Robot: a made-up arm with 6 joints. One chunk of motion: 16 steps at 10 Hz.
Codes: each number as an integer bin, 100 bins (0 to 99) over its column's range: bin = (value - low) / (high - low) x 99, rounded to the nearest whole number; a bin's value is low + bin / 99 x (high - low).
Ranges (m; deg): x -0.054..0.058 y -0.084..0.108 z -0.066..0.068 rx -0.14..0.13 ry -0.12..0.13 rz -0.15..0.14
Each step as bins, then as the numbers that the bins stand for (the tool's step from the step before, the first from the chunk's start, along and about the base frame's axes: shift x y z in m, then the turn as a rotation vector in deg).
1 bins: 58 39 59 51 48 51
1 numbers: 0.01162 -0.00836 0.01386 -0.001 0.001 -0.001
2 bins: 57 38 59 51 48 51
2 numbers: 0.01048 -0.01030 0.01386 -0.001 0.001 -0.001
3 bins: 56 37 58 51 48 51
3 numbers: 0.00935 -0.01224 0.01251 -0.001 0.001 -0.001
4 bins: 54 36 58 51 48 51
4 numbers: 0.00709 -0.01418 0.01251 -0.001 0.001 -0.001
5 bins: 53 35 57 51 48 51
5 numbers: 0.00596 -0.01612 0.01115 -0.001 0.001 -0.001
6 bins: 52 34 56 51 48 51
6 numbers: 0.00483 -0.01806 0.00980 -0.001 0.001 -0.001
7 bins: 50 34 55 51 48 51
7 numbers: 0.00257 -0.01806 0.00844 -0.001 0.001 -0.001
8 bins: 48 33 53 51 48 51
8 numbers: 0.00030 -0.02000 0.00574 -0.001 0.001 -0.001
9 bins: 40 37 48 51 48 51
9 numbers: -0.00875 -0.01224 -0.00103 -0.001 0.001 -0.001
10 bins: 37 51 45 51 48 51
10 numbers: -0.01214 0.01491 -0.00509 -0.001 0.001 -0.001
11 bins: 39 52 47 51 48 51
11 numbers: -0.00988 0.01685 -0.00238 -0.001 0.001 -0.001
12 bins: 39 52 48 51 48 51
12 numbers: -0.00988 0.01685 -0.00103 -0.001 0.001 -0.001
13 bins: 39 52 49 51 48 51
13 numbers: -0.00988 0.01685 0.00032 -0.001 0.001 -0.001
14 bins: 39 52 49 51 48 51
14 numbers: -0.00988 0.01685 0.00032 -0.001 0.001 -0.001
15 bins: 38 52 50 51 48 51
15 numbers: -0.01101 0.01685 0.00168 -0.001 0.001 -0.001
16 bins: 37 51 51 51 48 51
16 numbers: -0.01214 0.01491 0.00303 -0.001 0.001 -0.001
